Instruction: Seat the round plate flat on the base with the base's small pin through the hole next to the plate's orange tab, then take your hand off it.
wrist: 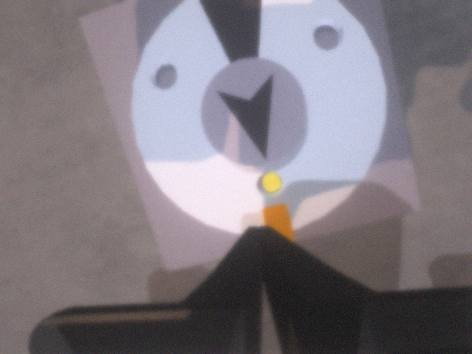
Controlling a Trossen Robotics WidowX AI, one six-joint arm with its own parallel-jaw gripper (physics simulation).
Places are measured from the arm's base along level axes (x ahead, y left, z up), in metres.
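Pixels of known places: gripper, fingertip midpoint: (258,236).
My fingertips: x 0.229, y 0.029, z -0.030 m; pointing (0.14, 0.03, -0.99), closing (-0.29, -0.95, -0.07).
Ahead of a thing's pixels: the offset from my fingertips to its middle. "spot": to the spot under its first point. Level surfaces: height alone.
The pale round plate {dy -0.015, dx +0.045, dz -0.011 m} (345,115) lies over the square grey-pink base {spot: dy +0.045, dx +0.006, dz -0.023 m} (167,235) in the wrist view. A dark wedge marks the plate's top part, and a dark arrow shows in its round grey centre. The orange tab {dy -0.009, dx +0.000, dz -0.008 m} (278,220) is at the plate's lower edge. Just above it, the yellow top of the small pin {spot: dy -0.012, dx +0.015, dz -0.017 m} (272,182) shows whole at the hole, with a dark sliver of hole on its left. Whether the plate is fully flat is hard to tell from above. My gripper (258,236) is shut and empty, its tips overlapping the plate's lower edge in view, left of the tab.
The grey table top {dz -0.047 m} (55,175) surrounds the base. Shadows fall across the plate, the base's lower right and the table. A darker shadow patch lies at the upper right, and another round one at the right edge.
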